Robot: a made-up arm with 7 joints. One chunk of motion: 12 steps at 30 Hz.
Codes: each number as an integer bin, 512 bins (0 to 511) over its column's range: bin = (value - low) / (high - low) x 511, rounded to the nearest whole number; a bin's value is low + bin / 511 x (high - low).
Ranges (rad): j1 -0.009..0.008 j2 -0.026..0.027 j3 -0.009..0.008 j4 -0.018..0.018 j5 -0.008..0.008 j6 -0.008..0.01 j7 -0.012..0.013
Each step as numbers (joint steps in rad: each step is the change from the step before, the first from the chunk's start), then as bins.
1 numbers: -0.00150 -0.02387 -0.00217 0.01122 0.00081 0.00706 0.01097
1 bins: 225 21 205 415 281 428 470
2 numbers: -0.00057 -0.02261 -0.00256 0.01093 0.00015 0.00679 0.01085
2 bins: 253 33 194 411 260 420 467
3 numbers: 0.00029 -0.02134 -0.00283 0.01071 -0.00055 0.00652 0.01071
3 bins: 279 45 185 408 238 412 464
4 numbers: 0.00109 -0.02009 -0.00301 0.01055 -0.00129 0.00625 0.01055
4 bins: 303 57 180 405 214 405 461
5 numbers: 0.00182 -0.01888 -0.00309 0.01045 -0.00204 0.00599 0.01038
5 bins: 325 69 178 404 190 397 457
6 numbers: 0.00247 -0.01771 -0.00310 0.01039 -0.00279 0.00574 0.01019
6 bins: 345 80 177 403 166 390 454
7 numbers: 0.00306 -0.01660 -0.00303 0.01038 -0.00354 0.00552 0.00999
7 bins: 363 91 179 403 142 384 449
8 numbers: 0.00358 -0.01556 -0.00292 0.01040 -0.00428 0.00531 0.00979
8 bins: 378 101 183 403 119 378 445
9 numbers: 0.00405 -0.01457 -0.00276 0.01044 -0.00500 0.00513 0.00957
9 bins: 392 110 188 404 96 373 441
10 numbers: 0.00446 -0.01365 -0.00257 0.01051 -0.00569 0.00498 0.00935
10 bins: 405 119 193 405 74 368 436
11 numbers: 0.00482 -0.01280 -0.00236 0.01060 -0.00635 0.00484 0.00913
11 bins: 415 127 200 406 53 365 432
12 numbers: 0.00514 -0.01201 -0.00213 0.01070 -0.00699 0.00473 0.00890
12 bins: 425 135 207 407 32 361 427
